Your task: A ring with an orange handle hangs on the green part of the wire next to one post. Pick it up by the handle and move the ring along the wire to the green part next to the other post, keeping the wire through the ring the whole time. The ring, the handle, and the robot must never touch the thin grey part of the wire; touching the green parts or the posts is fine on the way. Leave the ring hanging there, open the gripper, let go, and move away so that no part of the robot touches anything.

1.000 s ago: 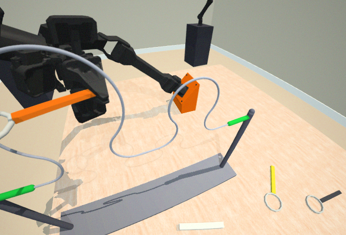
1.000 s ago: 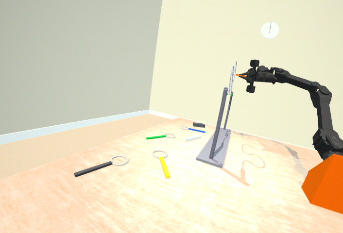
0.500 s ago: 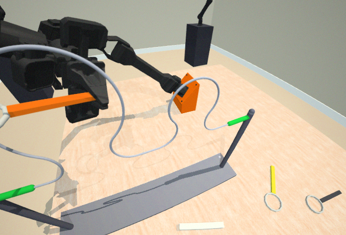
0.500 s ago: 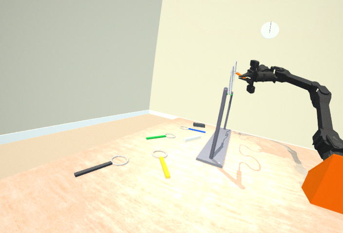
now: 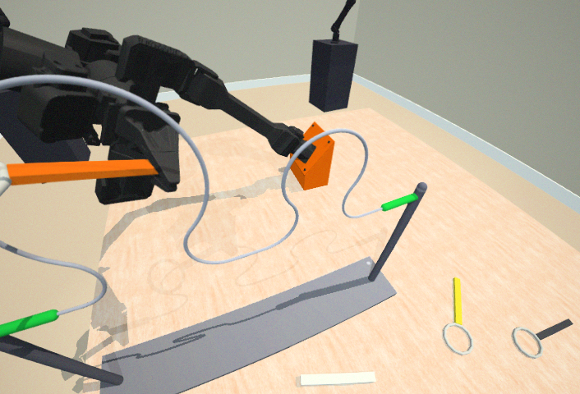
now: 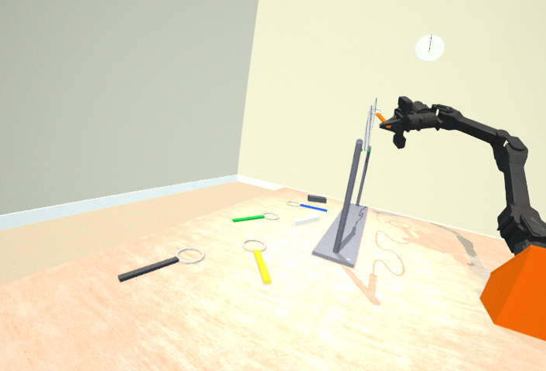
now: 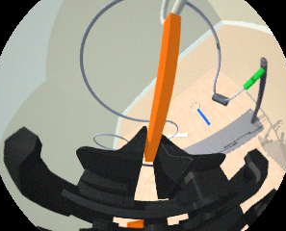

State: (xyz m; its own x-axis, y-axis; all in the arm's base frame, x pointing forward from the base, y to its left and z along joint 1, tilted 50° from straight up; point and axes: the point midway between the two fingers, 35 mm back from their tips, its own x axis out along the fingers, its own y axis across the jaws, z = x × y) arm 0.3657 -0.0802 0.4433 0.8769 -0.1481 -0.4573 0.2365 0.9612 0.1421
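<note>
My gripper tip is 8 cm to the left of the orange-handled ring and 5 cm below it. The rest, counted from my gripper tip: yellow-handled ring 43 cm to the left, 38 cm below, 23 cm ahead; then white bar 37 cm below, 18 cm ahead, 13 cm to the left; then dark-handled ring 57 cm to the left, 38 cm below, 37 cm ahead.
</note>
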